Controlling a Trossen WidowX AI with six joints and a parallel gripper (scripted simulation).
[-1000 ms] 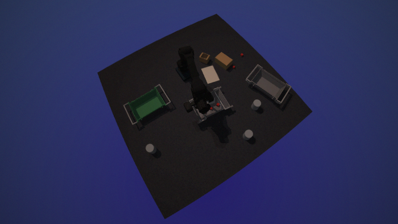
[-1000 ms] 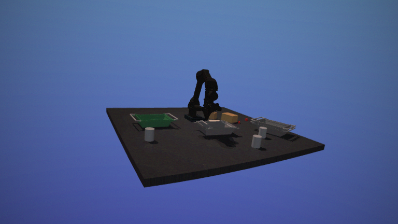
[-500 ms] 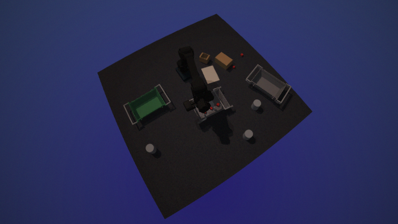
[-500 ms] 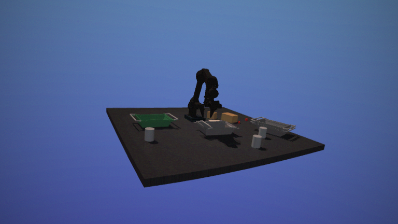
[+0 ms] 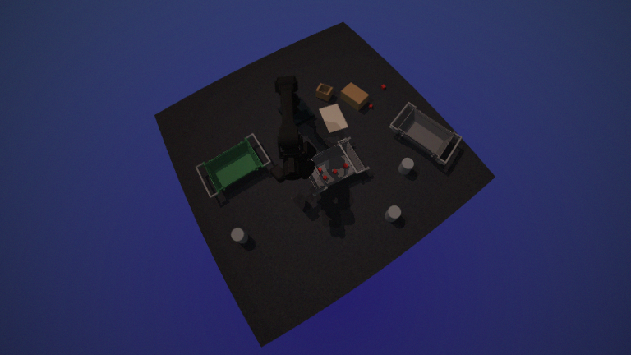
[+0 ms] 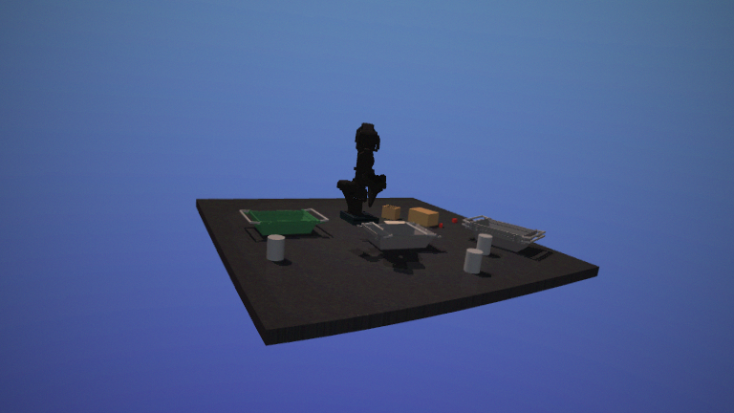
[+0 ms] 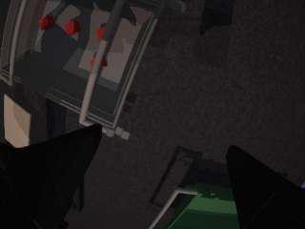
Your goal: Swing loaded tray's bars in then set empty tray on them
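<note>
My gripper tip is 25 cm past the green tray, 18 cm to the left of it and 9 cm above it. From my gripper tip the other things lie so: beige sheet 13 cm behind, 35 cm to the left, 14 cm below.
</note>
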